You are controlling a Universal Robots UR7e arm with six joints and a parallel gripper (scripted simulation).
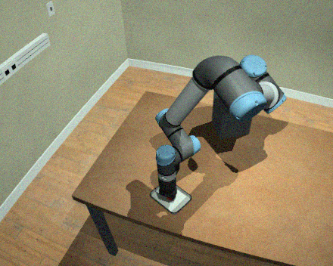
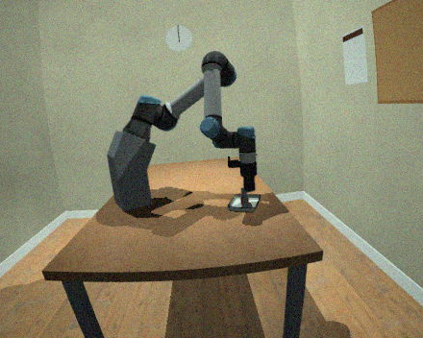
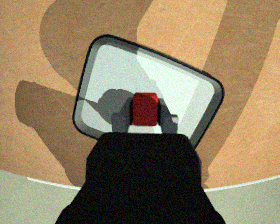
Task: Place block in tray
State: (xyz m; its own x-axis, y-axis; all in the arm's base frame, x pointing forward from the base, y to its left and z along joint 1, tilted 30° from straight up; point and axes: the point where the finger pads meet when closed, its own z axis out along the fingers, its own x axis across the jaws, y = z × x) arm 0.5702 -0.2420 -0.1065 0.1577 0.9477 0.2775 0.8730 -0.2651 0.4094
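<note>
My hand is 10 mm above the small red block. Round my hand: white tray 10 mm below.
</note>
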